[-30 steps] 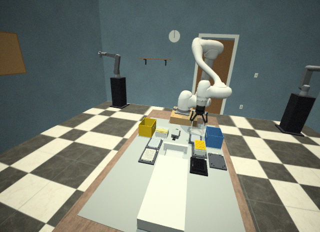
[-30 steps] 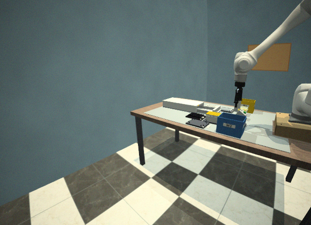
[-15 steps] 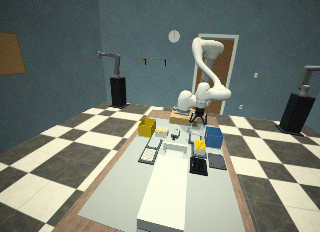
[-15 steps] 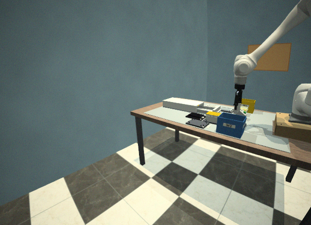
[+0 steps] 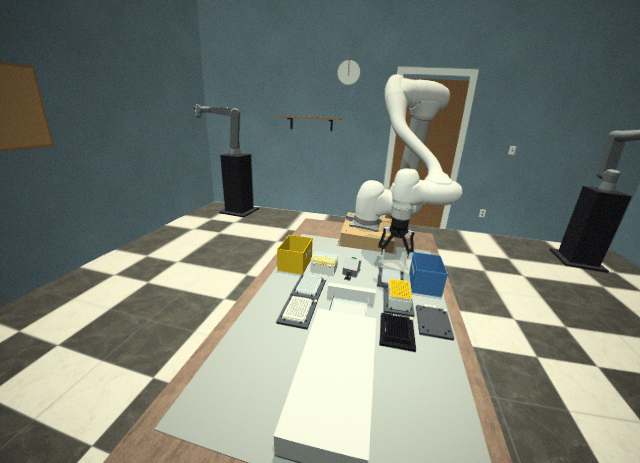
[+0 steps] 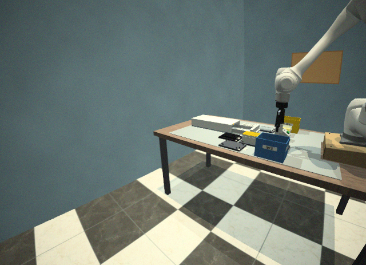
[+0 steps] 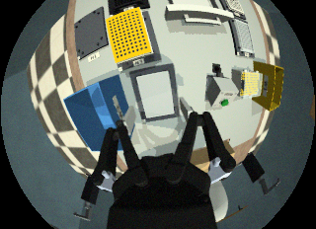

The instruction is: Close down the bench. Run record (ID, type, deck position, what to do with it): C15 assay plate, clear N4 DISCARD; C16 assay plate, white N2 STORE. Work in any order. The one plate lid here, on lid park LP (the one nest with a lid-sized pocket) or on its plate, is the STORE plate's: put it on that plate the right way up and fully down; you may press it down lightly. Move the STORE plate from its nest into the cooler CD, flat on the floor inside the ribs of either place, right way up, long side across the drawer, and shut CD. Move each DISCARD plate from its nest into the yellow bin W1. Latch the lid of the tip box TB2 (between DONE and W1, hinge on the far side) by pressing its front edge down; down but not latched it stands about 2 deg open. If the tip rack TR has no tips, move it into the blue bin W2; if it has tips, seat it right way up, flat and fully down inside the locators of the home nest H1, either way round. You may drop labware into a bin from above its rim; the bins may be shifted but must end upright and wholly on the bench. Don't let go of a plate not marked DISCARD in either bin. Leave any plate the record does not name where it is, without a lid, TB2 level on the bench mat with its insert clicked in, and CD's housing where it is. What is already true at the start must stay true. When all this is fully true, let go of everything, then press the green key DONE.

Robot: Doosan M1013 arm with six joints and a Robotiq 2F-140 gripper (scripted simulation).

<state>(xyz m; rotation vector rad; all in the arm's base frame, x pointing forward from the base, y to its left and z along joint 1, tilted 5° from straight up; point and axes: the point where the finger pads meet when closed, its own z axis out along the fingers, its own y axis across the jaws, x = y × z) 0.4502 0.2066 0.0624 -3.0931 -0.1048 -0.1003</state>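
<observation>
My hand is 100 mm above the clear plate lid. The rest, counted from my hand: blue bin W2: 160 mm to the left, 80 mm below, 20 mm behind; done key block: 190 mm to the right, 60 mm below; yellow-topped tip rack: 170 mm ahead, 60 mm below, 40 mm to the left.
</observation>
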